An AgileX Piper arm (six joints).
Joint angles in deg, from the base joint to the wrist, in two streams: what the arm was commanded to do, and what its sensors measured. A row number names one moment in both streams.
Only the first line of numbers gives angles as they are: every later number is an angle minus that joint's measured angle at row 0.
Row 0, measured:
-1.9 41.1 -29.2 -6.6 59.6 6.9
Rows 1 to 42, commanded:
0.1 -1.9 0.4 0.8 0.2 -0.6
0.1 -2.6 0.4 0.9 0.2 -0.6
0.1 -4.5 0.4 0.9 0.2 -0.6
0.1 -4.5 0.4 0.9 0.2 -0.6
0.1 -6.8 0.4 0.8 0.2 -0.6
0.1 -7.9 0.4 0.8 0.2 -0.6
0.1 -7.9 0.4 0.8 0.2 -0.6
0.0 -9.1 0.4 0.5 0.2 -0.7
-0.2 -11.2 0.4 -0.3 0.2 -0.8
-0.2 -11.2 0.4 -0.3 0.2 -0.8
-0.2 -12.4 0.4 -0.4 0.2 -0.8
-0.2 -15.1 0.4 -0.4 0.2 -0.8
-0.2 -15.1 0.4 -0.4 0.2 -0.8
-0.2 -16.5 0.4 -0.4 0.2 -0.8
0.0 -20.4 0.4 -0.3 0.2 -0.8
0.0 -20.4 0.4 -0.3 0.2 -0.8
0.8 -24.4 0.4 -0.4 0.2 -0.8
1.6 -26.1 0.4 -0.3 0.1 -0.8
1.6 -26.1 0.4 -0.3 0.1 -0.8
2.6 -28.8 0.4 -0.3 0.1 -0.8
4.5 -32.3 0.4 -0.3 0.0 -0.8
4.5 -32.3 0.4 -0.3 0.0 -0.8
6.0 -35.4 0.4 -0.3 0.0 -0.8
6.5 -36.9 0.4 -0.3 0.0 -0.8
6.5 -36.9 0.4 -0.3 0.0 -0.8
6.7 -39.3 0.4 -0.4 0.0 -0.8
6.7 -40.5 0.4 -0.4 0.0 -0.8
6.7 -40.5 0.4 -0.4 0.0 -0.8
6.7 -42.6 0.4 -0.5 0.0 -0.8
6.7 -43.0 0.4 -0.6 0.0 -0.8
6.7 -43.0 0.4 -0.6 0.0 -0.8
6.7 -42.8 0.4 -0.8 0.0 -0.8
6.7 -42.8 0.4 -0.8 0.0 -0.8
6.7 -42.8 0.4 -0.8 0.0 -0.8
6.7 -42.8 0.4 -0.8 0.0 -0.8
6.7 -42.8 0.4 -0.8 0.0 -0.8
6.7 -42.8 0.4 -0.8 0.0 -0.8
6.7 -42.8 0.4 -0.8 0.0 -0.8
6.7 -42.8 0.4 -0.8 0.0 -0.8
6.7 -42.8 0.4 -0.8 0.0 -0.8
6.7 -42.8 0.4 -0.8 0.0 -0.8
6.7 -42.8 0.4 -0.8 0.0 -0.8
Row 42, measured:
6.7 -41.4 0.1 -0.3 0.2 -0.4
